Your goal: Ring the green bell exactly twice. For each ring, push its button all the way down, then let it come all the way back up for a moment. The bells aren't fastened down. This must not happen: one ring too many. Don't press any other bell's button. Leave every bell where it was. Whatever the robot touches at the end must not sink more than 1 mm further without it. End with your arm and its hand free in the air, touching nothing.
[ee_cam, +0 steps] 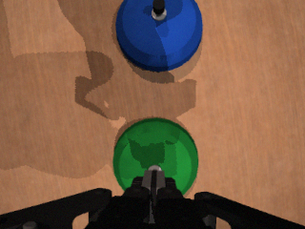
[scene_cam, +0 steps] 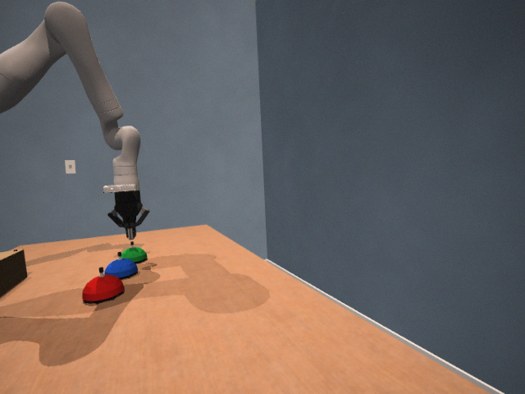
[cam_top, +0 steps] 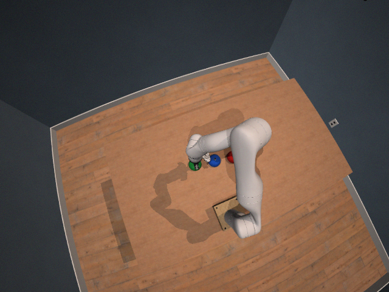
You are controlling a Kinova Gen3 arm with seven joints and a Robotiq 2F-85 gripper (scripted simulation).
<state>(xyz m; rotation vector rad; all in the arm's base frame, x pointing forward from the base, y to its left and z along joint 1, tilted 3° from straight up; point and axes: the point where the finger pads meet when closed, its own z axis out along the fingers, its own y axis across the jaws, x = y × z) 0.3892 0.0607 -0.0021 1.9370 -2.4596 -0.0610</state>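
Right now my hand is 5 cm above the green bell. Also, from my hand: red bell 6 cm behind, 25 cm to the right, 5 cm below; blue bell 3 cm behind, 13 cm to the right, 5 cm below.
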